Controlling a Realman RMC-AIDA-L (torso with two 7-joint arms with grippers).
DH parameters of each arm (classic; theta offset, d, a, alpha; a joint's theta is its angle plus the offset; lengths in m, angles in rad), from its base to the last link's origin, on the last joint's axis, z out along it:
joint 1: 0 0.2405 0 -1.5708
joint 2: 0 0 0 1.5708
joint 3: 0 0.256 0 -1.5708
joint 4: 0 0 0 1.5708
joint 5: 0 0.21 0 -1.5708
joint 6: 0 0 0 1.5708
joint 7: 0 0.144 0 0
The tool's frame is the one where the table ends.
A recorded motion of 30 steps. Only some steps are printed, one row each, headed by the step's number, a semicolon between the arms.
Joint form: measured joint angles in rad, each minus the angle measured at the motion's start. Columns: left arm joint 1, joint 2, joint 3, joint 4, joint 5, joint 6, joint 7; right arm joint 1, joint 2, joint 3, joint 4, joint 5, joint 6, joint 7.
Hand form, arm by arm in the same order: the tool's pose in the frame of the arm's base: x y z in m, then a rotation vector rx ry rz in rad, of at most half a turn. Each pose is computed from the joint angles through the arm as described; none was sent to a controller.
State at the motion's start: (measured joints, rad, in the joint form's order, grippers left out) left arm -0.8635 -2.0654 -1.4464 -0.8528 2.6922 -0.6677 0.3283; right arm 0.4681 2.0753 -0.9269 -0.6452 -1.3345 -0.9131 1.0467
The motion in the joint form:
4: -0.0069 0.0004 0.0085 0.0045 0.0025 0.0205 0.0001; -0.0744 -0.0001 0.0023 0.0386 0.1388 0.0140 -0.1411
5: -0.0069 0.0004 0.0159 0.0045 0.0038 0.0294 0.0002; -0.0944 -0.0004 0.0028 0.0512 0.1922 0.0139 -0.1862
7: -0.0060 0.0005 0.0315 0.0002 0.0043 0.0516 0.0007; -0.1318 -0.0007 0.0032 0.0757 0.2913 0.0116 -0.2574
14: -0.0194 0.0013 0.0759 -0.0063 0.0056 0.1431 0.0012; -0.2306 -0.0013 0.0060 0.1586 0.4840 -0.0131 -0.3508
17: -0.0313 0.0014 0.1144 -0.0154 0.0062 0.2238 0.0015; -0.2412 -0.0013 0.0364 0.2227 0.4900 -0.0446 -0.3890
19: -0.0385 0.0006 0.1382 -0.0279 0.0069 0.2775 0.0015; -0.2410 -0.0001 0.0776 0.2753 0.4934 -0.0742 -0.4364
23: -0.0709 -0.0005 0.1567 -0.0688 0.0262 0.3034 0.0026; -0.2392 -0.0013 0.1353 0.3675 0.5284 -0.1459 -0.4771
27: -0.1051 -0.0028 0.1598 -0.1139 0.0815 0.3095 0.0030; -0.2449 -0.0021 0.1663 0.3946 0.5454 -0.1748 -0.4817
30: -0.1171 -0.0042 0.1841 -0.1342 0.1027 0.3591 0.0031; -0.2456 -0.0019 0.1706 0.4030 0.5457 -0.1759 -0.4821
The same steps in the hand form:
4: -0.1397 0.4531 -0.0658 -2.2910 -0.5322 0.1825; 0.3177 0.3773 0.0438 -1.9205 0.5338 0.5949
5: -0.1387 0.4532 -0.0666 -2.2916 -0.5195 0.1797; 0.3261 0.3713 0.0469 -1.8796 0.5395 0.5922
7: -0.1352 0.4534 -0.0681 -2.2925 -0.4902 0.1646; 0.3422 0.3588 0.0523 -1.8008 0.5628 0.5898
14: -0.1163 0.4573 -0.0713 -2.2870 -0.3796 0.0889; 0.3861 0.3159 0.0565 -1.6265 0.6922 0.5825
17: -0.0980 0.4590 -0.0742 -2.2815 -0.2825 0.0153; 0.3976 0.3014 0.0492 -1.6087 0.7247 0.5665
19: -0.0835 0.4590 -0.0758 -2.2768 -0.2170 -0.0427; 0.4042 0.2923 0.0452 -1.5873 0.7320 0.5539
23: -0.0518 0.4582 -0.0757 -2.2767 -0.1028 -0.1062; 0.4106 0.2783 0.0408 -1.5245 0.7634 0.5912
27: -0.0209 0.4570 -0.0723 -2.2597 0.0262 -0.1424; 0.4144 0.2714 0.0430 -1.4791 0.7787 0.6119
30: -0.0024 0.4527 -0.0736 -2.2459 0.1185 -0.1981; 0.4155 0.2696 0.0417 -1.4745 0.7882 0.6116

